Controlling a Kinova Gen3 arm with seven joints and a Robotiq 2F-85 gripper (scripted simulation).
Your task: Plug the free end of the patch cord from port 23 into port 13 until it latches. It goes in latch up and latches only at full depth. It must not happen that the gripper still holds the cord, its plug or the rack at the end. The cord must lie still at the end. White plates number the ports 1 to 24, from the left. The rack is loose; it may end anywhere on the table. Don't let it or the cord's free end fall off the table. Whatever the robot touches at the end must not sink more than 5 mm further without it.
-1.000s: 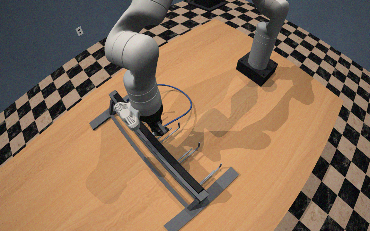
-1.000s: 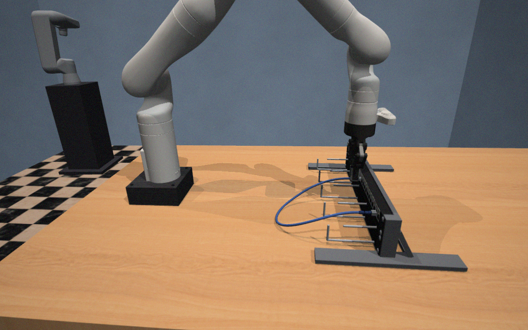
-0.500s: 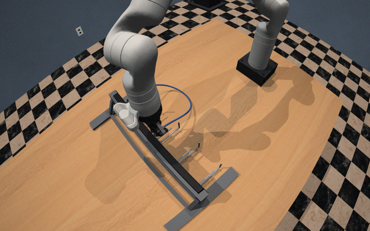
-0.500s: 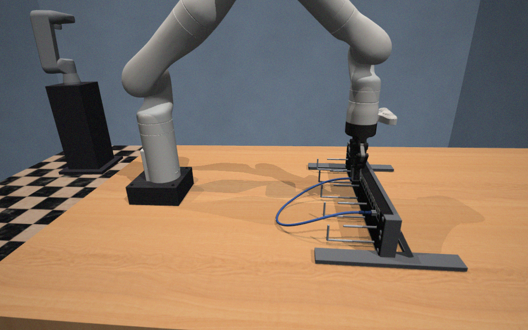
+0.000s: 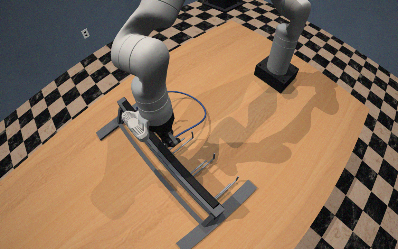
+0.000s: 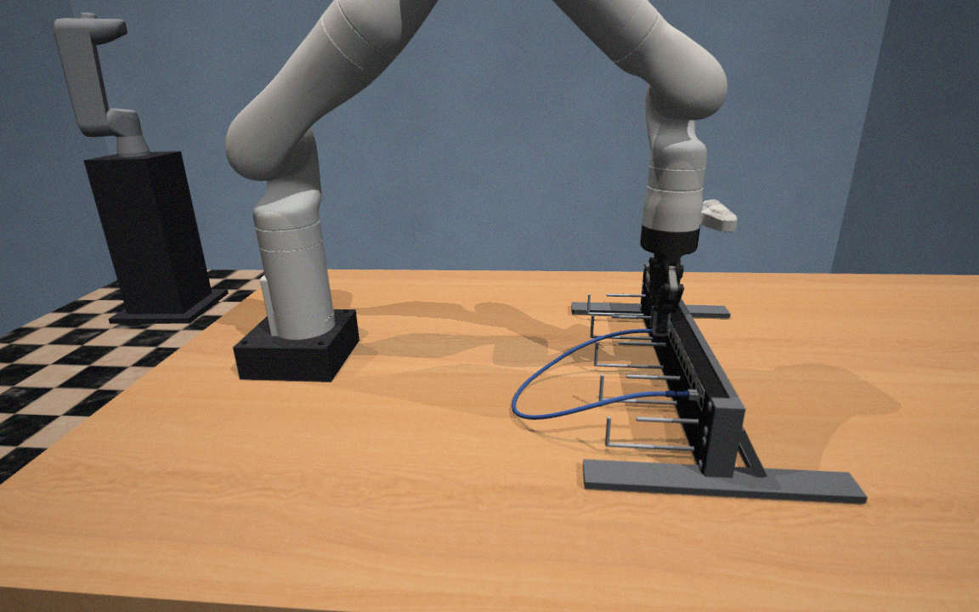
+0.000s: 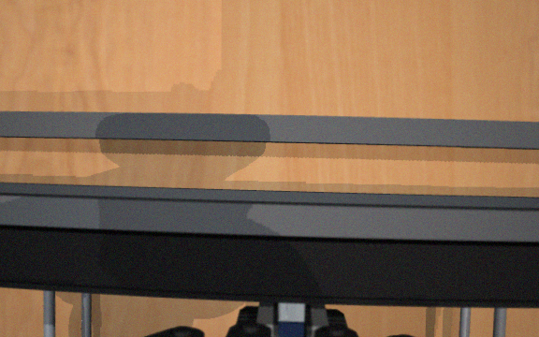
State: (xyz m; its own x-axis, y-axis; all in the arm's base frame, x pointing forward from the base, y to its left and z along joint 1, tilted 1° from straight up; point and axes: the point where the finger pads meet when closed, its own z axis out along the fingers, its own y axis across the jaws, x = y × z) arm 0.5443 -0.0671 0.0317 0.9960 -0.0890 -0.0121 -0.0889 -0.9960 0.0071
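The plug is 1 cm below my hand and 1 cm ahead of it.
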